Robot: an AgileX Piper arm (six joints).
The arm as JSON. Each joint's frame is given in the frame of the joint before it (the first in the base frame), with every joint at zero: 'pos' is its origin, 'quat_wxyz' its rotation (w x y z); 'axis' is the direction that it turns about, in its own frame. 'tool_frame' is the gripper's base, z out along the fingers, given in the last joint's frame.
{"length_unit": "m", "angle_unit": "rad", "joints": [
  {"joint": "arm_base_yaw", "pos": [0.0, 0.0, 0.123], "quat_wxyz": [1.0, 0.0, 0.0, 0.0], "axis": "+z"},
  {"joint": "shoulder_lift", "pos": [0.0, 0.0, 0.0], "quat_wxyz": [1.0, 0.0, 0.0, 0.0], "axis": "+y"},
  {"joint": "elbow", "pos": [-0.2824, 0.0, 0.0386], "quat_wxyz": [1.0, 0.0, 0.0, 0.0], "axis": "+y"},
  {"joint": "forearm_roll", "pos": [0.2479, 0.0, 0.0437], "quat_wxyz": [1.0, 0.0, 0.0, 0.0], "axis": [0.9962, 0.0, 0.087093]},
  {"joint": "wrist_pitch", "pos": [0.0, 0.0, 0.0], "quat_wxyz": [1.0, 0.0, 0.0, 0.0], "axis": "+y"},
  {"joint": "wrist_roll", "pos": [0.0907, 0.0, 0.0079], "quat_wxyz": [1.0, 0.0, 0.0, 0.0], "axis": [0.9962, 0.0, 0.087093]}
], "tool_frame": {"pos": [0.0, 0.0, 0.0], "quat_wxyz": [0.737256, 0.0, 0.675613, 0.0]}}
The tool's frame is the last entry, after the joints.
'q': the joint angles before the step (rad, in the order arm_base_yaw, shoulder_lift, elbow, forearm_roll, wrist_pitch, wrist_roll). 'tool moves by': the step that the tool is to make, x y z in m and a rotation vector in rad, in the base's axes. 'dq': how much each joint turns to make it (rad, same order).
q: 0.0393 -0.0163 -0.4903 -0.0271 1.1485 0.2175
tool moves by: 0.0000 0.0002 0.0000 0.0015 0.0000 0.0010
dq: -0.0006 0.0000 0.0000 0.0023 -0.0001 -0.0005
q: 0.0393 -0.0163 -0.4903 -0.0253 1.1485 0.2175
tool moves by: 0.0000 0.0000 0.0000 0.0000 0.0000 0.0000
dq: 0.0000 0.0000 0.0000 0.0000 0.0000 0.0000
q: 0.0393 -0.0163 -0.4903 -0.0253 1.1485 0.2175
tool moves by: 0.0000 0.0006 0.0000 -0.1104 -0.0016 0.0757
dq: -0.0004 0.0001 0.0000 0.0072 -0.0001 -0.1369
